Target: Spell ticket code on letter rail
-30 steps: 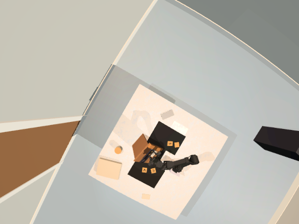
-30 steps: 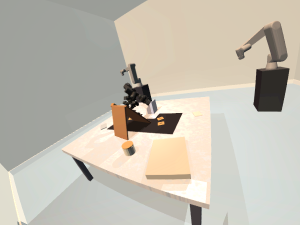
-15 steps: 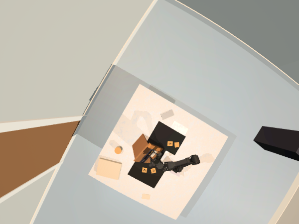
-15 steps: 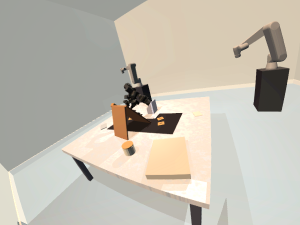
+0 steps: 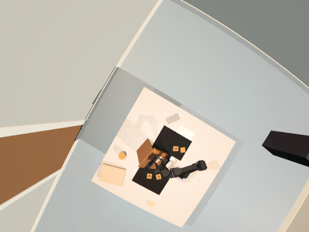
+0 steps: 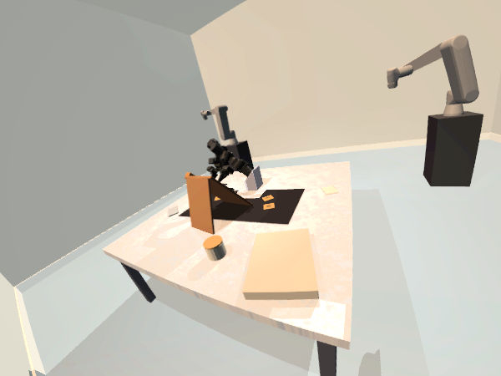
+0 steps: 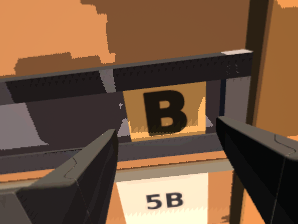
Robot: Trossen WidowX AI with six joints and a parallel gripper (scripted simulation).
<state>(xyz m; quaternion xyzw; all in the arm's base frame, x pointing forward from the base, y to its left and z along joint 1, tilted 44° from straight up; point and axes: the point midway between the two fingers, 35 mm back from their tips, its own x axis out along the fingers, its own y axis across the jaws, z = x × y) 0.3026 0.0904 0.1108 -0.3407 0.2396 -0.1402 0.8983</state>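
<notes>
Right now my gripper tip is 20 mm short of the letter tile and 10 mm above it. Also, from my gripper tip: black mat (190 mm below, 140 mm behind, 30 mm to the left); then grey block (450 mm to the right, 190 mm below, 80 mm ahead); then white ticket (90 mm below, 40 mm behind, 10 mm to the left).
</notes>
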